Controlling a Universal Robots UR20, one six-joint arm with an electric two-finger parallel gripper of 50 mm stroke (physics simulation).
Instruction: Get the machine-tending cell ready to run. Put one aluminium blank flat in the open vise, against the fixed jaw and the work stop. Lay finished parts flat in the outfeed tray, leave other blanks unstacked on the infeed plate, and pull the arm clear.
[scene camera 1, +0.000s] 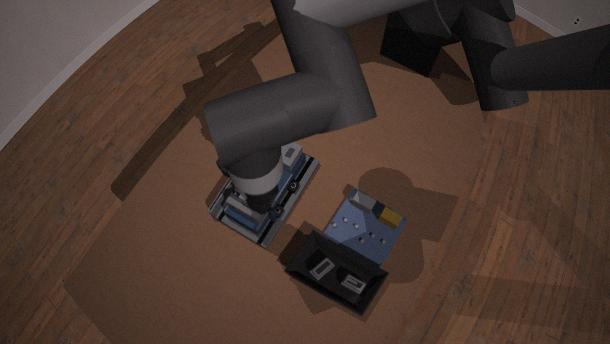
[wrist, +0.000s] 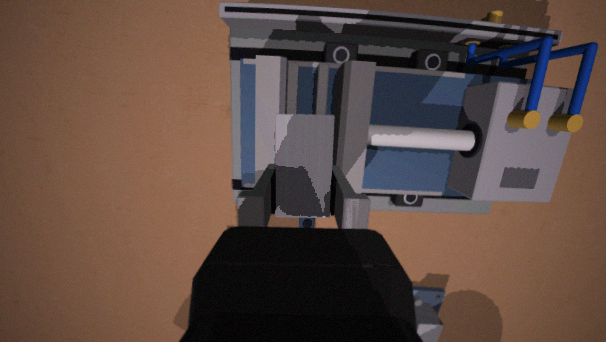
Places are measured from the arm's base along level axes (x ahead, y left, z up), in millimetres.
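Where they show: gripper, fingertip midpoint: (wrist: 303, 179); arm's base, origin of the base link: (scene camera 1: 424, 20).
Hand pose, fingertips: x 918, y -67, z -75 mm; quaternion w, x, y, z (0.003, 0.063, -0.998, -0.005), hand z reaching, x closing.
Things, the pixels of their top centre, and the offset from my fingertips. "pt": a spot on its surface instead.
- grey aluminium blank, middle of its top: (wrist: 303, 171) dy -14, dx +2, dz +30 mm
- vise's left jaw, middle of its top: (wrist: 269, 132) (scene camera 1: 243, 207) dy -28, dx +28, dz -9 mm
- black outfeed tray, surface spot: (scene camera 1: 371, 292) pt dy +370, dx +18, dz -74 mm
- grey blank, middle of its top: (scene camera 1: 364, 200) dy +210, dx -190, dz -61 mm
- blue infeed plate, middle of its top: (scene camera 1: 367, 227) dy +257, dx -141, dz -97 mm
- yellow block, middle of its top: (scene camera 1: 391, 216) dy +300, dx -192, dz -61 mm
- vise's grey end block, middle of its top: (wrist: 528, 146) (scene camera 1: 282, 148) dy -48, dx -166, dz -9 mm
My gripper (scene camera 1: 262, 201) (wrist: 303, 179) is shut on a grey aluminium blank (wrist: 306, 142), its fingers on the blank's two long sides. The blank is over the gap between the vise's left jaw (wrist: 270, 100), the fixed one by its look, and the right jaw (wrist: 359, 100), which has a screw rod. How far it is above the vise bed, and whether it touches a jaw, I cannot tell. The work stop cannot be made out. In the scene view, two finished parts (scene camera 1: 322, 268) (scene camera 1: 354, 284) lie apart in the black outfeed tray (scene camera 1: 371, 292). Another grey blank (scene camera 1: 363, 202) is on the blue infeed plate (scene camera 1: 385, 251).
A yellow block (scene camera 1: 390, 218) is at the infeed plate's far right corner. Small pale pins stand on that plate, which adjoins the tray. Blue pipes (wrist: 538, 75) rise by the vise's grey end block (wrist: 530, 150). The arm (scene camera 1: 280, 115) covers part of the vise in the scene view.
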